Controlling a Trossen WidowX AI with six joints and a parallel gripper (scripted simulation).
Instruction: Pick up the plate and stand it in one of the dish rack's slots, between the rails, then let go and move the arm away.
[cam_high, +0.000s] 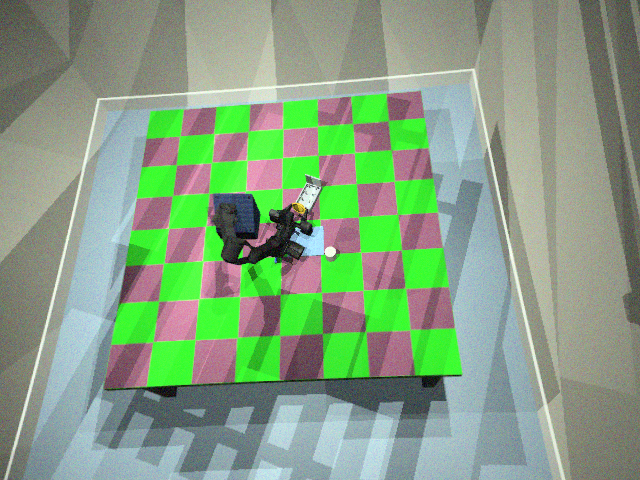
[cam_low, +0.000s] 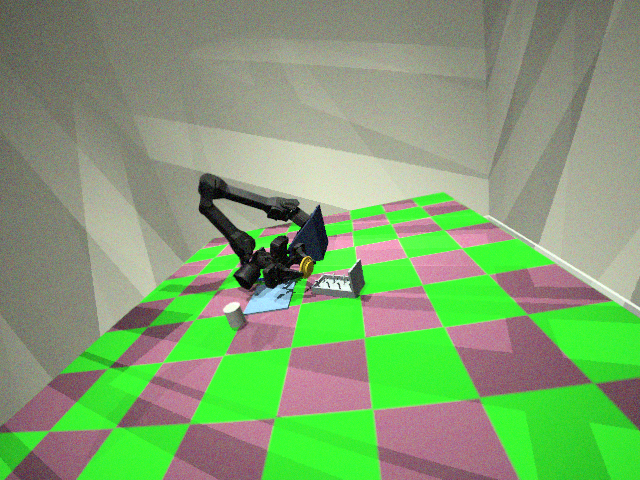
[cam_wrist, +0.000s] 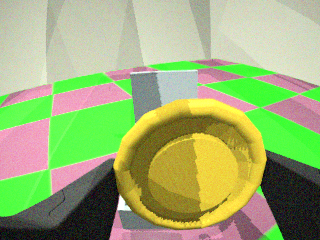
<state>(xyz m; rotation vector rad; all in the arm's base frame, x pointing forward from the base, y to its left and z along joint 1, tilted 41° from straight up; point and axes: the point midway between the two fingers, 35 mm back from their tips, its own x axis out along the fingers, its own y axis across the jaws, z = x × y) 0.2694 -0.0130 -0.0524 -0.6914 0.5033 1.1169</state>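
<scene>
The grey dish rack lies 70 mm to the left of my gripper tip, 40 mm below it and 20 mm ahead of it. From my gripper tip the other things lie so: light blue mat 130 mm to the right, 60 mm below, 30 mm ahead; then yellow plate 10 mm to the right; then blue spoon 180 mm to the right, 90 mm behind, 60 mm below.
</scene>
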